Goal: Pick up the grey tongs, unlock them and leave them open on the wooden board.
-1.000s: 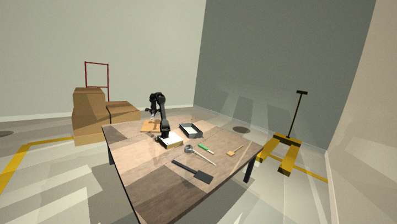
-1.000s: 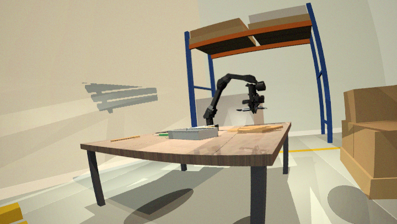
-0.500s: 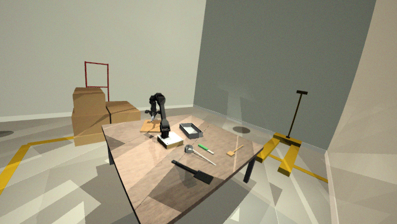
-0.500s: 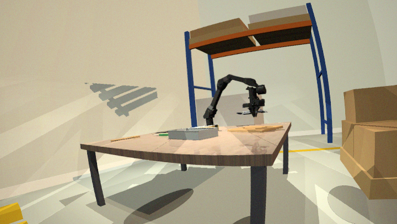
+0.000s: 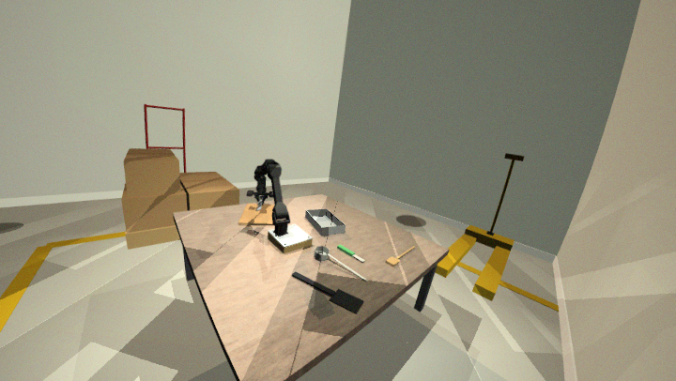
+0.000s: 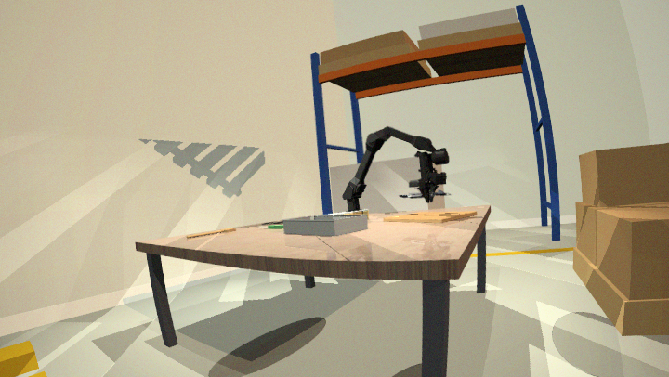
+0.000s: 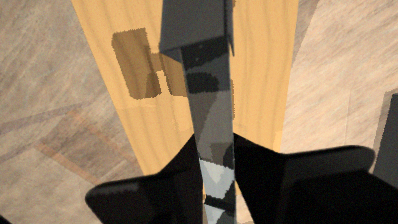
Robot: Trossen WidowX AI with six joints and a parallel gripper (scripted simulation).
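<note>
My gripper tip is 6 cm above the wooden board. Round my gripper tip: grey roasting tin (27 cm ahead, 37 cm to the right, 4 cm below); then green-handled tool (11 cm ahead, 74 cm to the right, 6 cm below); then black spatula (19 cm behind, 86 cm to the right, 6 cm below).
</note>
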